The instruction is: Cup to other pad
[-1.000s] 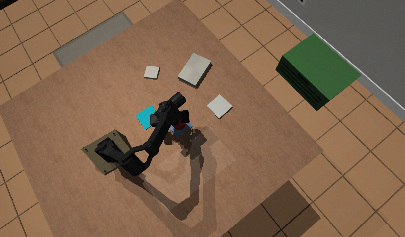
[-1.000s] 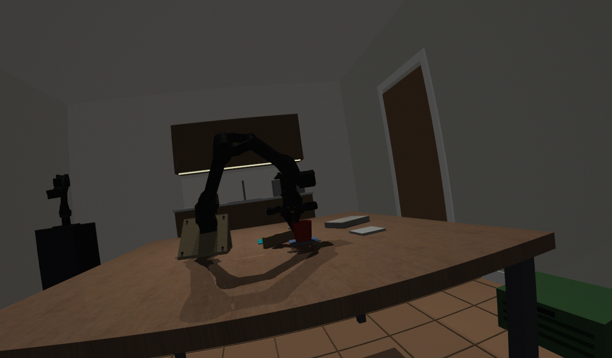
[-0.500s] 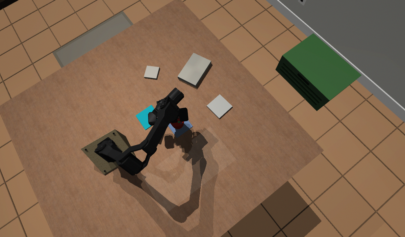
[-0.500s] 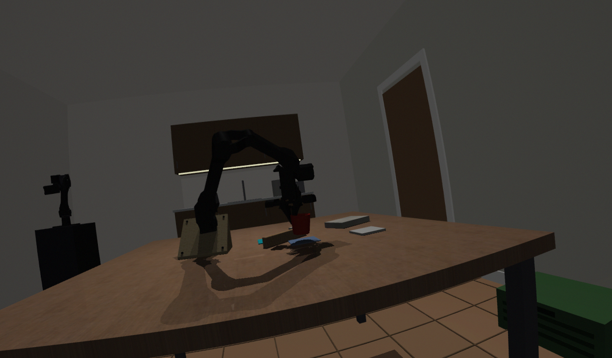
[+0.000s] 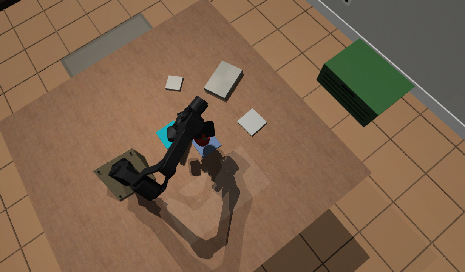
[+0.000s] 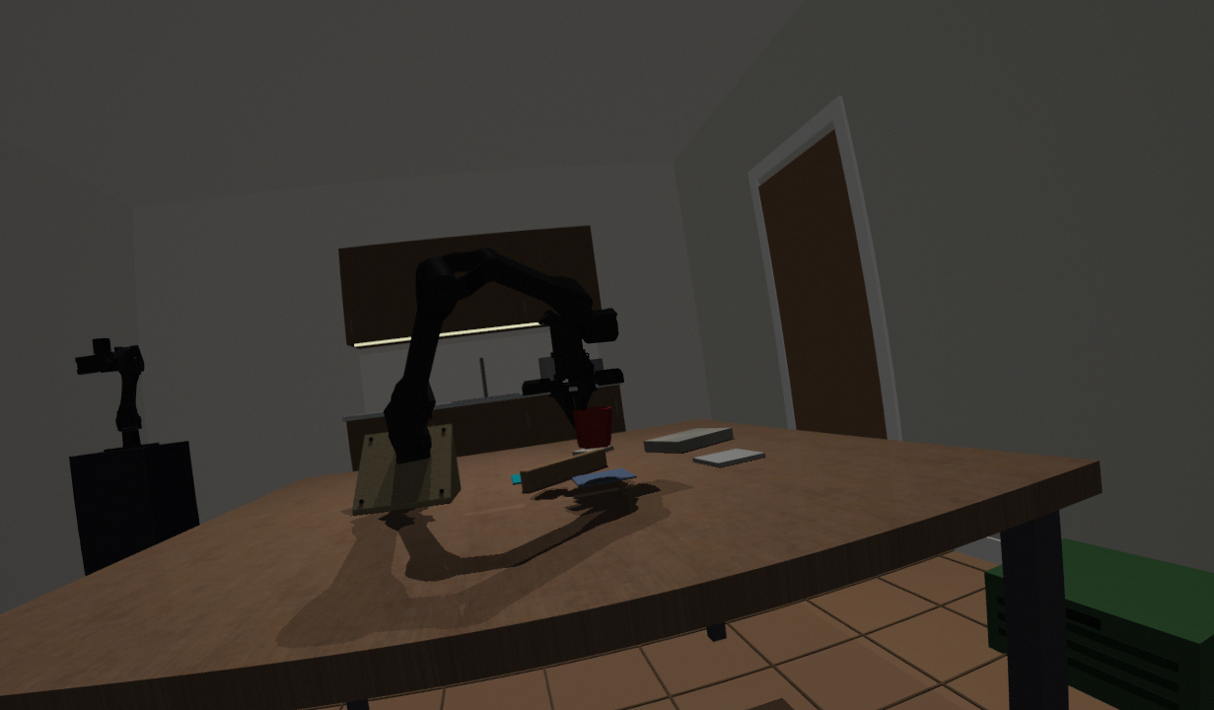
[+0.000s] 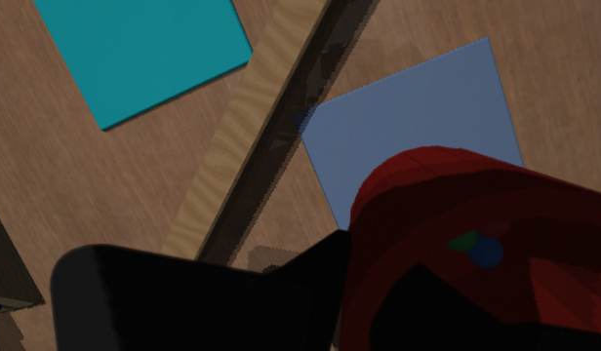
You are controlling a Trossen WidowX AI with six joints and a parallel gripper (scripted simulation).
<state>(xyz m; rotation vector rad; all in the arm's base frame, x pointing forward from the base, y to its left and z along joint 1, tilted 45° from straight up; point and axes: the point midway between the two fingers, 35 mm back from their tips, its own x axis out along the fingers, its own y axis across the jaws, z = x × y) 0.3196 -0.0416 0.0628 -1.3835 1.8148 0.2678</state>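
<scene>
My gripper tip is 4 cm short of the blue marble, 3 cm to the left of it and 3 cm above it. From my gripper tip the other things lie so: red cup: 3 cm ahead, 2 cm to the right; grey-blue pad: 3 cm ahead, 1 cm to the right, 11 cm below; wooden bar: 3 cm behind, 6 cm to the left, 9 cm below.
</scene>
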